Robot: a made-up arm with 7 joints.
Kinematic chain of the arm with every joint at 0, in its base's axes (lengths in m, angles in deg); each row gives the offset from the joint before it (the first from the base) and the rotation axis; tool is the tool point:
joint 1: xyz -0.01 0 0.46 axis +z
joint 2: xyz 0.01 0 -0.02 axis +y
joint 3: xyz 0 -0.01 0.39 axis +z
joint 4: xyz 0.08 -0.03 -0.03 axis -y
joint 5: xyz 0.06 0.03 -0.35 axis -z
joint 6: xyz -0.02 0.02 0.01 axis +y
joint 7: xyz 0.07 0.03 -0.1 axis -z
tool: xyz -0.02 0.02 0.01
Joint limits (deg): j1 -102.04..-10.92 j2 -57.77..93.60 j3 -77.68..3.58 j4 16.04..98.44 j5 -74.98..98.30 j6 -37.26..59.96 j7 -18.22..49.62
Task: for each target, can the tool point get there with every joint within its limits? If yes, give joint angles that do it. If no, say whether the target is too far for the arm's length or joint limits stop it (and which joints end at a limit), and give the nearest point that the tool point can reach.
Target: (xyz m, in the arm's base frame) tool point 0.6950 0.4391 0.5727
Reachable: no: joint limits stop it (at a limit: joint 1, joint 3, joint 6, joint 7) | nearest point 0.6074 0.0220 0.5712 | short by 0.426 m
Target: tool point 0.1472 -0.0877 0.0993
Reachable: yes | joints -45.20 68.55 -3.66 31.75 46.55 45.92 -7.70
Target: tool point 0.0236 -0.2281 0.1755
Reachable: yes | joints -75.15 52.29 -16.01 31.75 -45.01 0.20 18.21
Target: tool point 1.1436 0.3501 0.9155
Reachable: no: too far | nearest point 0.6762 -0.0235 0.7408 | short by 0.623 m
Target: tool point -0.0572 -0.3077 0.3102
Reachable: yes | joints -35.22 45.58 -65.13 32.20 -61.49 2.30 -7.75
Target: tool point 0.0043 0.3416 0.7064
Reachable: no: joint limits stop it (at a limit: joint 1, joint 2, joint 3, joint 6, joint 7) | nearest point 0.1249 0.1059 0.7358 | short by 0.266 m
